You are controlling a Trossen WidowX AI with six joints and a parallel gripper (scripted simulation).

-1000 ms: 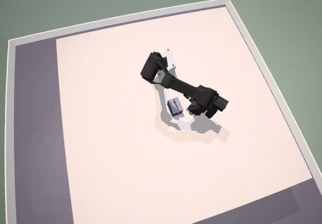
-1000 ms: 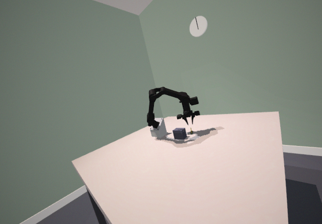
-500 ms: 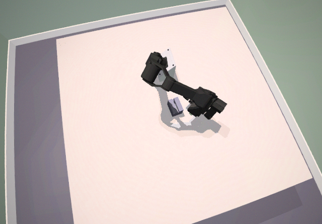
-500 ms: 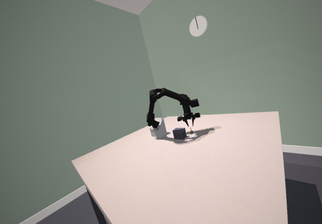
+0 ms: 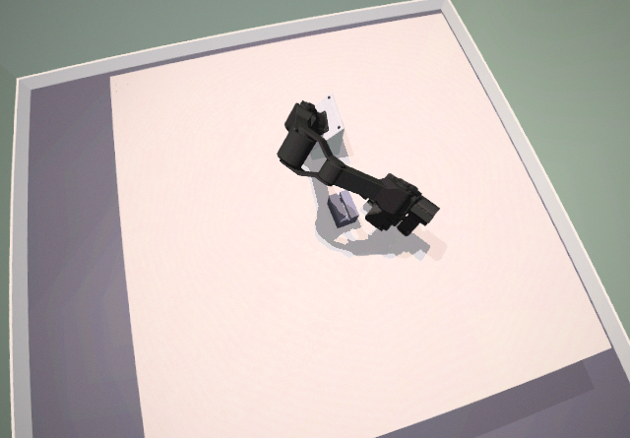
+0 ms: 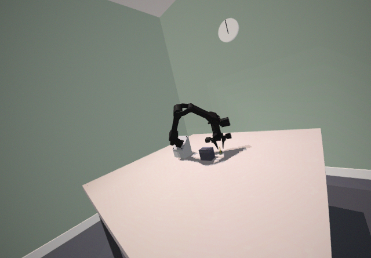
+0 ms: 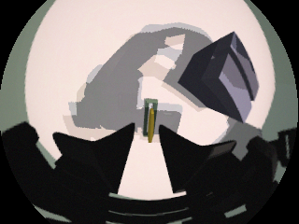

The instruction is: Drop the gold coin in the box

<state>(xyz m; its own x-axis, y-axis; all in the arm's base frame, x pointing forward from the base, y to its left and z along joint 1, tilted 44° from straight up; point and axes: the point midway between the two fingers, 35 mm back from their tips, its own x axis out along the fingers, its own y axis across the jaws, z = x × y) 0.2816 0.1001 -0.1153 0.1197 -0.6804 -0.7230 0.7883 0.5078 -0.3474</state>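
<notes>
My gripper tip is right at the gold coin.
</notes>
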